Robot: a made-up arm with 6 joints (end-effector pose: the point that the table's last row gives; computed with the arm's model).
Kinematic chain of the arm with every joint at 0, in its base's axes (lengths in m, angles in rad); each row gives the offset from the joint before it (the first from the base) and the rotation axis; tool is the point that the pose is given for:
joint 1: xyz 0 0 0.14 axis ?
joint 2: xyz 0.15 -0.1 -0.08 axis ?
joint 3: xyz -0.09 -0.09 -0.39 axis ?
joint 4: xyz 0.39 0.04 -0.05 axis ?
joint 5: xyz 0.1 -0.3 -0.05 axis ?
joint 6: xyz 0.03 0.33 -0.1 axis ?
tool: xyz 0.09 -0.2 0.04
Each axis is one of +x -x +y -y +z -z.
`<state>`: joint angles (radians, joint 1 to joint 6).
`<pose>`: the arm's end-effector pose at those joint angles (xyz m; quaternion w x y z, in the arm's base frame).
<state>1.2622 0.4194 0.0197 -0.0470 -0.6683 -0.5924</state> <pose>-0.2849 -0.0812 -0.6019 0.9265 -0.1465 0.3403 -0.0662</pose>
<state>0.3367 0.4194 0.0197 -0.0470 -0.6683 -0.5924</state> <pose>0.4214 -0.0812 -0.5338 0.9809 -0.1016 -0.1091 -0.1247</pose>
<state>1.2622 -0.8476 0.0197 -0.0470 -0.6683 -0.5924</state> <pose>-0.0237 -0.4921 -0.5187 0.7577 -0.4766 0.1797 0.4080</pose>
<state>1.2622 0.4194 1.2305 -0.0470 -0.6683 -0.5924</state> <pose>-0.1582 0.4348 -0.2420 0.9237 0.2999 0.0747 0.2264</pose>
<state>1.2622 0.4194 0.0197 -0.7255 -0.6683 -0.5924</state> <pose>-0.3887 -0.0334 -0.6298 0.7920 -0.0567 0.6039 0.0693</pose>
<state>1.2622 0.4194 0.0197 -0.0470 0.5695 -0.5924</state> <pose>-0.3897 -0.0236 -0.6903 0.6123 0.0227 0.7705 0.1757</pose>
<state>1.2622 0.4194 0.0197 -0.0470 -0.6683 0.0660</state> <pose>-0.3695 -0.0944 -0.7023 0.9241 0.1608 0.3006 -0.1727</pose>
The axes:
joint 1: +y
joint 2: +x
joint 3: +z
joint 4: -y
joint 5: +y
joint 6: +x

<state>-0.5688 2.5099 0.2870 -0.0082 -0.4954 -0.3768</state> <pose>0.4166 0.1671 0.7046 0.3693 0.8847 -0.2830 0.0303</pose>
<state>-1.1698 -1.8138 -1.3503 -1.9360 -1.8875 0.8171</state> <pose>-0.5304 -0.6933 0.4273 0.2464 -0.2027 -0.8825 -0.3454</pose>
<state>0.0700 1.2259 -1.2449 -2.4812 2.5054 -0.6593</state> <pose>0.0461 0.0913 -0.3930 0.7167 -0.1803 0.1129 -0.6641</pose>
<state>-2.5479 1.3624 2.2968 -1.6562 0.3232 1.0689</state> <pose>0.0539 0.4293 0.3509 0.4861 -0.5374 -0.6806 0.1078</pose>
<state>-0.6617 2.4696 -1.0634 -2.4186 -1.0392 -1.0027</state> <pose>0.1374 0.5953 0.3667 0.3589 0.4510 0.1892 0.7950</pose>
